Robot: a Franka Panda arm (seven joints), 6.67 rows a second.
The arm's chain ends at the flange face. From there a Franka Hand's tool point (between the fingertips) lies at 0.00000 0.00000 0.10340 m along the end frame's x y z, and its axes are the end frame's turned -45 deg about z.
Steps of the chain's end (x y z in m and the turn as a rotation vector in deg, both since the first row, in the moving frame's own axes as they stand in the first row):
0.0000 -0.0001 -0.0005 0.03 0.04 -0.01
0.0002 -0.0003 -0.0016 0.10 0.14 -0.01
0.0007 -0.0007 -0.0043 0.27 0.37 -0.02
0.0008 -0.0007 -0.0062 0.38 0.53 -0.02
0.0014 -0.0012 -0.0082 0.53 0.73 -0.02
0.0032 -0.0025 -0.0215 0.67 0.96 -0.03
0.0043 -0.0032 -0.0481 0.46 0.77 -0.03
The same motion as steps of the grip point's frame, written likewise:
0.0002 -0.0001 -0.0005 -0.01 0.05 -0.01
0.0007 0.0000 -0.0016 -0.03 0.17 -0.01
0.0018 0.0001 -0.0043 -0.07 0.45 -0.02
0.0022 0.0003 -0.0062 -0.11 0.64 -0.02
0.0034 0.0004 -0.0082 -0.14 0.89 -0.02
0.0061 0.0009 -0.0215 -0.21 1.15 -0.03
0.0069 0.0012 -0.0481 -0.22 0.87 -0.03

